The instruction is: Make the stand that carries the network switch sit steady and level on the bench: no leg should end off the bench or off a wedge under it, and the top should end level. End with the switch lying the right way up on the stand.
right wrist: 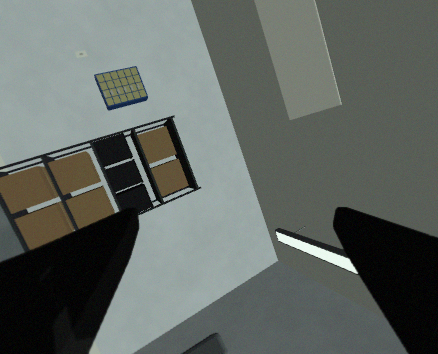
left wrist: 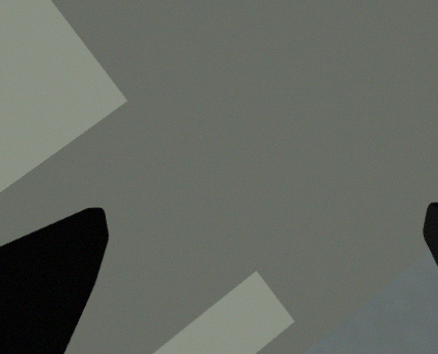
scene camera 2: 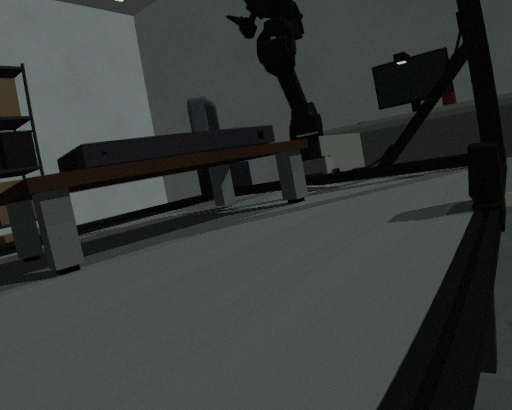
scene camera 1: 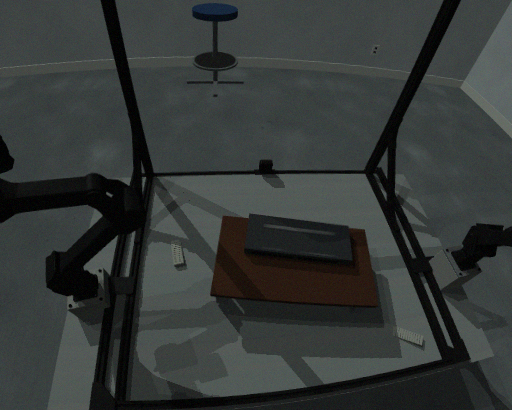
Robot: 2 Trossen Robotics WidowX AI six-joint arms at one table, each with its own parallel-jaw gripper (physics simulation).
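Places are measured from the left arm's base along level axes (x right, y ahead, z up), in millimetres.
Pixels of known places: left gripper, fingertip midpoint: (left wrist: 261, 220); right gripper, fingertip midpoint: (right wrist: 237, 216) (scene camera 2: 231, 3); left arm's base at its link origin: (scene camera 1: 463, 259); right arm's base at its link origin: (scene camera 2: 311, 159) (scene camera 1: 85, 287).
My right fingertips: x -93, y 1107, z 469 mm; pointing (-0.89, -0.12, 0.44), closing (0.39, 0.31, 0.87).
Ahead of a thing's pixels: the offset from my right fingertips to its middle. Level surfaces: height alone.
The stand (scene camera 1: 279, 276) (scene camera 2: 173, 163) has a brown top and grey legs and stands mid-bench. The dark network switch {dz -465, dx +236, dy -602 mm} (scene camera 1: 299, 237) (scene camera 2: 165, 146) lies flat on the back part of the top. One white ribbed wedge {dz -576, dx +296, dy -262 mm} (scene camera 1: 178, 253) lies on the bench left of the stand, and another wedge {dz -576, dx -59, dy -881 mm} (scene camera 1: 410, 336) lies at the front right. Neither is under a leg. My right gripper (scene camera 2: 241, 21) (right wrist: 235, 214) is open and empty. It is raised high and points up at the room. One finger of my left gripper (left wrist: 73, 253) shows against the ceiling. That gripper is open and empty.
A black frame (scene camera 1: 138, 134) surrounds the bench {dz -579 mm} (scene camera 1: 295, 366). A small black camera (scene camera 1: 266, 165) sits on the back rail. A blue stool (scene camera 1: 214, 12) stands far behind.
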